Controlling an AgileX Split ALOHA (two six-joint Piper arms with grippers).
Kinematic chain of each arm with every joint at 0, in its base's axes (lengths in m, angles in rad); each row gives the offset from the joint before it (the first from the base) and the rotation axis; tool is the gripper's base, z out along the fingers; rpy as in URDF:
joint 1: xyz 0 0 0.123 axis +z
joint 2: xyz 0 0 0 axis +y
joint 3: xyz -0.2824 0 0.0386 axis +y
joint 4: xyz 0.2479 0 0.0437 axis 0.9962 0 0.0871
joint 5: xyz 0 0 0 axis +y
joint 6: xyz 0.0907 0 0.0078 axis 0.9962 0 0.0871
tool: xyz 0 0 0 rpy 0 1.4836 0
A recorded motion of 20 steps. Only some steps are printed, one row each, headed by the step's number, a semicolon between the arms.
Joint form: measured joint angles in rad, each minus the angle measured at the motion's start. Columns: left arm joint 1, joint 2, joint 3, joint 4, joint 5, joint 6; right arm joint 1, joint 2, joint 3, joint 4, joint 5, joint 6.
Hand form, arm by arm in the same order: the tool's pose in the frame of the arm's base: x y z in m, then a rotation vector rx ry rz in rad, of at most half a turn. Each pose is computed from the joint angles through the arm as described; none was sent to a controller.
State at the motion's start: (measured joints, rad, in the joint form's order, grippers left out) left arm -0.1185 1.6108 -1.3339 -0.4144 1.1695 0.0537; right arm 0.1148 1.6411 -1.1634 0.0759 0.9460 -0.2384
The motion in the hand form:
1: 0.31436 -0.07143 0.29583 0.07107 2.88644 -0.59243; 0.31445 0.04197 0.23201 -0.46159 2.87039 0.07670
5: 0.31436 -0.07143 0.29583 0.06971 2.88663 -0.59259; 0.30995 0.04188 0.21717 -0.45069 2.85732 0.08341
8: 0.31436 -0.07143 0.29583 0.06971 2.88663 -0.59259; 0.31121 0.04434 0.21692 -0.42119 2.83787 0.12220
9: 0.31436 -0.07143 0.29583 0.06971 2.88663 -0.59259; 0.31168 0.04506 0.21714 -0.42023 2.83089 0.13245
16: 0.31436 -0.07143 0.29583 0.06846 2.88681 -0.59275; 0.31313 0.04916 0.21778 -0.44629 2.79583 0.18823
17: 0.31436 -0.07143 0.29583 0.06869 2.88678 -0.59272; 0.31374 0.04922 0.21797 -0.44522 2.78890 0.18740
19: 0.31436 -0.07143 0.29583 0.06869 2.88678 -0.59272; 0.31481 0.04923 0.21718 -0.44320 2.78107 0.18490
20: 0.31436 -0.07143 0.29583 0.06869 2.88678 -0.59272; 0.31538 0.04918 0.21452 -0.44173 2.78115 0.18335
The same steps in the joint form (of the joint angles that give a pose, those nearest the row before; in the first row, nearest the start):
1: 0.0000 0.0000 0.0000 0.0000 0.0000 0.0000; 0.0000 0.0000 0.0265 0.0022 -0.0218 -0.0056
5: 0.0000 0.0000 0.0000 0.0000 0.0000 -0.0009; 0.0000 0.0000 0.0910 0.0136 -0.1003 -0.0109
8: 0.0000 0.0000 0.0000 0.0000 0.0000 -0.0009; 0.0000 0.0000 0.0951 0.0503 -0.1248 -0.0153
9: 0.0000 0.0000 0.0000 0.0000 0.0000 -0.0009; 0.0000 0.0000 0.0951 0.0611 -0.1306 -0.0220
16: 0.0000 0.0000 0.0000 0.0000 0.0000 -0.0018; 0.0000 0.0000 0.0971 0.1251 -0.1531 -0.0837
17: 0.0000 0.0000 0.0000 0.0000 0.0000 -0.0017; 0.0000 0.0000 0.0971 0.1263 -0.1600 -0.0852
19: 0.0000 0.0000 0.0000 0.0000 0.0000 -0.0017; 0.0000 0.0025 0.0983 0.1270 -0.1720 -0.0864
20: 0.0000 0.0000 0.0000 0.0000 0.0000 -0.0017; 0.0000 0.0080 0.1028 0.1274 -0.1823 -0.0873

